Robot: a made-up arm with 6 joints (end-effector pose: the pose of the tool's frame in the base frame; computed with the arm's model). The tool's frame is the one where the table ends.
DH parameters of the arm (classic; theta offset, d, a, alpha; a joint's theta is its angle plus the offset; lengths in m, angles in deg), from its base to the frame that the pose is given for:
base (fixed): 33.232 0 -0.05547 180
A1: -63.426 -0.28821 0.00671 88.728
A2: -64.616 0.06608 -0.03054 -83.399
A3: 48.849 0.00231 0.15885 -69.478
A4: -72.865 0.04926 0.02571 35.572
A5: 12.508 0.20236 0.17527 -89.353
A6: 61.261 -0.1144 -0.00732 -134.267
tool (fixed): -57.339 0.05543 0 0
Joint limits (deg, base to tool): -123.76..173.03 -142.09..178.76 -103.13..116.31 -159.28..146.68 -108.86..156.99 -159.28..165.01
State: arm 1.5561 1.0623 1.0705 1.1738 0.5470 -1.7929
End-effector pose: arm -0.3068 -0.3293 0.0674 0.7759 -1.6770 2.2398
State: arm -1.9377 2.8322 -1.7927 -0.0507 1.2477 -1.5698
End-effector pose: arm 0.2885 -0.0531 0.0426 0.2272 1.6469 -1.0269
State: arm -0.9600 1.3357 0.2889 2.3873 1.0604 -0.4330
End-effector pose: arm 0.2462 0.1642 0.3712 0.5269 -1.1440 -1.9557
Working (the frame after each row of the table, in the pose's form):
after base (fixed): -0.0464 -0.0304 0.0000 3.0104 0.8984 0.0000
after A1: -0.0523 -0.0272 0.2882 -0.4969 -1.9682 1.9250
after A2: -0.0574 -0.0997 0.2930 0.7441 2.8607 -0.2088
after A3: -0.0426 0.0558 0.2641 1.2902 1.3495 0.9037
after A4: 0.0113 0.0641 0.2746 -2.4581 -1.1321 -1.5661
after A5: 0.2783 0.0444 0.2727 2.0863 -1.0384 0.4015
after A6: 0.2839 0.1347 0.3432 -0.0756 -1.0969 -1.0772

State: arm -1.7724 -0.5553 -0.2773 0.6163 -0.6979 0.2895
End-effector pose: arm -0.2973 -0.1924 0.3308 2.2684 0.9914 0.6836
Working (the frame after each row of the table, in the pose's form):
after base (fixed): -0.0464 -0.0304 0.0000 3.0104 0.8984 0.0000
after A1: -0.0528 -0.0325 0.2882 -0.3323 2.0739 -2.0283
after A2: -0.0356 -0.0957 0.2564 0.3433 -1.4296 0.3266
after A3: -0.0588 -0.0164 0.3921 -0.9665 -1.7901 -0.2228
after A4: -0.1070 0.0112 0.3922 0.0166 -2.1308 0.0299
after A5: -0.3591 -0.0754 0.4176 -0.4382 -1.2908 -1.6287
after A6: -0.3329 -0.1763 0.3701 2.6826 -0.2376 1.0476

